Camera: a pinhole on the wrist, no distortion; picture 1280 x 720 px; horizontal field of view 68.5 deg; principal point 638.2 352.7 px. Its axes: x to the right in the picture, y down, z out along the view. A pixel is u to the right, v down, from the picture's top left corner.
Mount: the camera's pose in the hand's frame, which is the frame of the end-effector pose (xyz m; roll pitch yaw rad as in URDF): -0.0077 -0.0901 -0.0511 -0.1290 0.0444 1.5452
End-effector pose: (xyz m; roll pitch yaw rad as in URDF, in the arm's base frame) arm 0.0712 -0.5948 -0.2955 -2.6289 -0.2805 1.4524
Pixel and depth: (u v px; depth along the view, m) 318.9 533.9 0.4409
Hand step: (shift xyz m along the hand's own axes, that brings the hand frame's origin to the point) -0.1520 -0.2171 0.3814
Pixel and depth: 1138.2 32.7 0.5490
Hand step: 0.1151 0.2238 0.5039
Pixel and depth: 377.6 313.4 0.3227
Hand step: -0.0377 -0.1645 0.2743
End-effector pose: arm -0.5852 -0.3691 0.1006 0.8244 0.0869 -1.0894
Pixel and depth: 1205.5 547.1 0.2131
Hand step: -0.0753 0.0493 0.1486
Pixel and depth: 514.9 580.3 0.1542
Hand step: -0.0649 -0.1023 0.0978
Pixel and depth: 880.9 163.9 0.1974
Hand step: 0.0078 -0.0306 0.1473
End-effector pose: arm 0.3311 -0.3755 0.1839 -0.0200 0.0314 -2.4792
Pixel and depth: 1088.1 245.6 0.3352
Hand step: -0.0085 0.0852 0.2788
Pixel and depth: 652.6 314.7 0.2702
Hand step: -0.0312 -0.0734 0.2178
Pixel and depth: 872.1 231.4 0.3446
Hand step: -0.0053 0.0110 0.2922
